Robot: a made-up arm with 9 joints. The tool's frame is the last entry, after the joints.
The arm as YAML. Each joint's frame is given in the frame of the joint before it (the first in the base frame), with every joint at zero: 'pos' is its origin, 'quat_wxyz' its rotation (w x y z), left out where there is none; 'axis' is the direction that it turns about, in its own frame. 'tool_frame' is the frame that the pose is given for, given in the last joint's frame.
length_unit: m
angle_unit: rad
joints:
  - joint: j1
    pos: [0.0, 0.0, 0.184]
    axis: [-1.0, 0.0, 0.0]
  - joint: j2
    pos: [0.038, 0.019, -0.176]
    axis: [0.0, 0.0, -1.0]
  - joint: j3
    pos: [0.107, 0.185, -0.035]
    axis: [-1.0, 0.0, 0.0]
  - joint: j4
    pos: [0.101, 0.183, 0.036]
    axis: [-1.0, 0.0, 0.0]
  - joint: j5
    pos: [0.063, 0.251, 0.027]
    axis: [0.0, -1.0, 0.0]
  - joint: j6
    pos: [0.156, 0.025, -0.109]
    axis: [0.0, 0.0, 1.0]
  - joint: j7
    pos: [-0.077, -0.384, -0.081]
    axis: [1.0, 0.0, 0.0]
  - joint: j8
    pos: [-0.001, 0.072, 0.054]
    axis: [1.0, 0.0, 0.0]
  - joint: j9
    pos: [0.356, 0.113, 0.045]
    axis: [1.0, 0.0, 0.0]
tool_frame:
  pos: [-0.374, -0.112, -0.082]
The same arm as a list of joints. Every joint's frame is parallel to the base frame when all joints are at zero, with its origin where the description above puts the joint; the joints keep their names.
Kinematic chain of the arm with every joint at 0, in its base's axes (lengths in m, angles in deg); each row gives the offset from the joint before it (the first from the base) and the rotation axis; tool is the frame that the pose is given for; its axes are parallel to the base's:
j1: xyz 0 0 0.184 axis -x
j2: xyz 0.038 0.019 -0.176 axis -z
j3: xyz 0.107 0.185 -0.035 axis -x
j4: xyz 0.101 0.183 0.036 axis -x
j5: xyz 0.063 0.251 0.027 axis -y
j6: xyz 0.156 0.025 -0.109 axis +z
j7: xyz -0.077 -0.384 -0.081 axis +x
j8: xyz -0.001 0.072 0.054 axis +x
j9: xyz 0.356 0.113 0.045 axis +x
tool: xyz -0.374 -0.112 -0.082

